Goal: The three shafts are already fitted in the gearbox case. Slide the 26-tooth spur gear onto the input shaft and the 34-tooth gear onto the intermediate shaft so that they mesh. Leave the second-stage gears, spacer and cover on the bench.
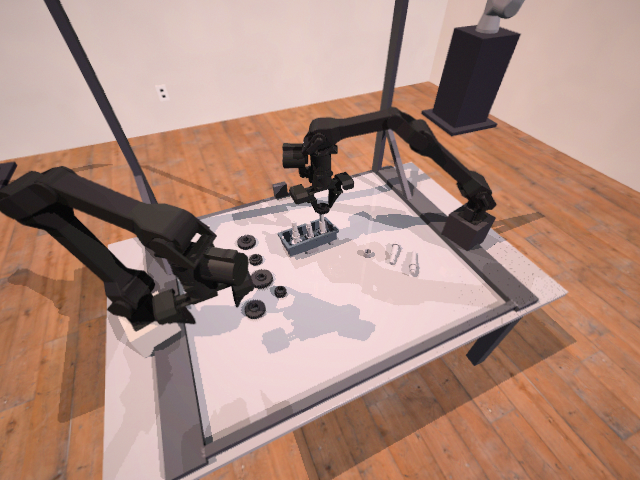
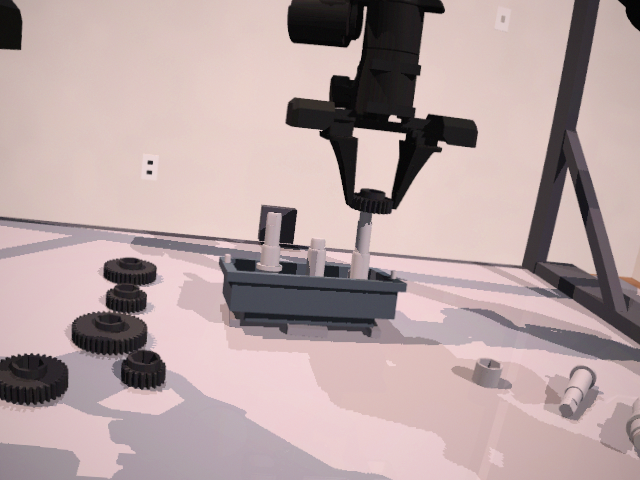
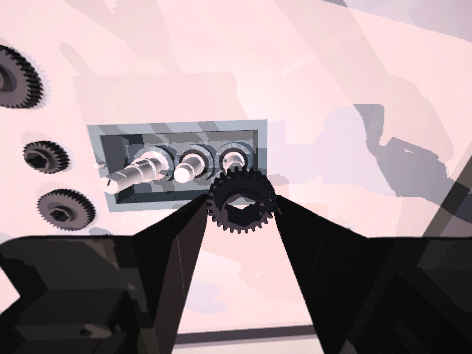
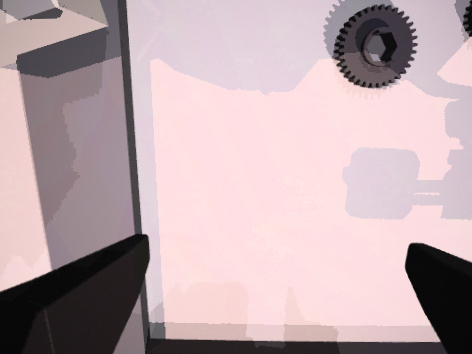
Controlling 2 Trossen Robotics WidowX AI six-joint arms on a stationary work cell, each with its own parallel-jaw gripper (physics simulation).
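Places are measured from the left arm's base along level axes (x right, y up, z back), in metres.
Where they show: left gripper, between the fingertips: [image 1: 322, 209] [image 2: 371, 206] [image 3: 241, 200]; right gripper, between the fingertips: [image 1: 216, 313] [image 4: 276, 251]; left arm's base, origin of its link: [image 1: 472, 215]; right arm's base, origin of its link: [image 1: 144, 315].
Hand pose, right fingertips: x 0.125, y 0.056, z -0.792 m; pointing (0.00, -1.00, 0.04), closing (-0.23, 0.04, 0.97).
Observation:
Things, the pixels of their centre, and the offset from my right fingertips. "spot": a spot on its surface instead.
- right-hand shaft, a spot on its surface: [image 3: 234, 161] [image 2: 358, 251] spot: dy -0.089, dx +0.179, dz +0.426 m
- middle shaft, a spot on its surface: [image 3: 189, 167] [image 2: 321, 246] spot: dy -0.086, dx +0.184, dz +0.385 m
- left-hand shaft, a spot on its surface: [image 2: 270, 248] [image 3: 133, 183] spot: dy -0.088, dx +0.180, dz +0.328 m
- grey gearbox case, middle of its body: [image 2: 307, 289] [image 3: 189, 164] [image 1: 308, 236] dy -0.130, dx +0.174, dz +0.372 m
- third wide gear, middle of its body: [image 2: 130, 268] [image 1: 246, 241] dy -0.154, dx +0.303, dz +0.208 m
- pale spacer, middle of its body: [image 2: 487, 372] [image 1: 367, 253] dy -0.154, dx +0.017, dz +0.492 m
My left gripper [image 1: 322, 207] [image 2: 372, 202] [image 3: 241, 200] is shut on the dark 26-tooth spur gear, held level at the top of the right-hand shaft [image 2: 363, 240] [image 3: 234, 161]. The gear hides that shaft's tip, so whether the tip is in the bore cannot be told. The middle shaft [image 2: 316, 260] [image 3: 189, 167] and left-hand shaft [image 2: 270, 248] [image 3: 137, 175] stand bare in the grey gearbox case [image 1: 312, 246] [image 2: 315, 302] [image 3: 262, 145]. Larger gears [image 2: 31, 391] [image 2: 109, 343] [image 4: 355, 65] lie flat; which has 34 teeth is unclear. My right gripper [image 4: 276, 251] is open and empty above the bench.
A third wide gear [image 1: 252, 244] [image 2: 130, 277] and two small gears [image 2: 126, 302] [image 2: 143, 377] lie left of the case. A pale spacer [image 1: 367, 253] [image 2: 486, 373] and two pale stepped parts [image 1: 394, 254] [image 1: 414, 263] lie to its right. Frame posts stand at the bench edges.

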